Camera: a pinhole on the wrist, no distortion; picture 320 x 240 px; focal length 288.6 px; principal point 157.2 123.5 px. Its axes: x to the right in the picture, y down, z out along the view. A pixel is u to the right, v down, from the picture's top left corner.
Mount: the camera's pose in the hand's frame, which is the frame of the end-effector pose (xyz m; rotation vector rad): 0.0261 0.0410 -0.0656 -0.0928 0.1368 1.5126
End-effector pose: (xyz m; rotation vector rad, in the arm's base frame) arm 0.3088 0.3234 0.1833 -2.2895 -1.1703 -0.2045
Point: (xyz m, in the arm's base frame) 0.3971 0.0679 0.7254
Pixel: behind the camera
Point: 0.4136 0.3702 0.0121
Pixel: 226.3 128.0
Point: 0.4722 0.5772 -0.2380
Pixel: 191.0 85.1
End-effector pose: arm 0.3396 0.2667 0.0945 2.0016 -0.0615 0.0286
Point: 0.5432 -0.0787 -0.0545
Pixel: 91.9 9.2
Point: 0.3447 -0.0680 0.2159
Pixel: 289.8 143.9
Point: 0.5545 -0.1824 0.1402
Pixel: 227.9 13.4
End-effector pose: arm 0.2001 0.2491 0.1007 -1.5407 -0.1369 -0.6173
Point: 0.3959 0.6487 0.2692
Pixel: 36.5 66.6
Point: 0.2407 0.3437 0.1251
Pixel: 17.3 139.5
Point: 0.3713 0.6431 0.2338
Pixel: 45.9 86.9
